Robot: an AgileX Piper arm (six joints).
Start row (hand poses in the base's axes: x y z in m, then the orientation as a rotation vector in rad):
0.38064, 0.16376, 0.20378, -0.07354, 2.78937, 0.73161
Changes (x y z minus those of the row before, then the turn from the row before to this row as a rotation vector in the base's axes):
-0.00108, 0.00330, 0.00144, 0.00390, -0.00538, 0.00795
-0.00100, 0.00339, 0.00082, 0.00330, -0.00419, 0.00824
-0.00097, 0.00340, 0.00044, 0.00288, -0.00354, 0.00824
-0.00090, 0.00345, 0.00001, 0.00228, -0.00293, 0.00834
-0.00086, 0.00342, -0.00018, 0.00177, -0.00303, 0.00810
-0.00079, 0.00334, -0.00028, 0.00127, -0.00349, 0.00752
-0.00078, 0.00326, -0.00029, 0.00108, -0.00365, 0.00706
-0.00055, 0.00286, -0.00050, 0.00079, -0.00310, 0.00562
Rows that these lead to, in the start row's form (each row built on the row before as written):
0.37956, 0.16706, 0.20522, -0.08579, 2.78403, 0.73764
0.37856, 0.17045, 0.20604, -0.09813, 2.78004, 0.74317
0.37759, 0.17385, 0.20648, -0.11031, 2.77678, 0.74826
0.37669, 0.17730, 0.20649, -0.12252, 2.77430, 0.75269
0.37583, 0.18072, 0.20631, -0.13452, 2.77185, 0.75632
0.37504, 0.18406, 0.20603, -0.14596, 2.76905, 0.75897
0.37426, 0.18732, 0.20574, -0.15684, 2.76608, 0.76119
0.37371, 0.19018, 0.20524, -0.16557, 2.76353, 0.76280

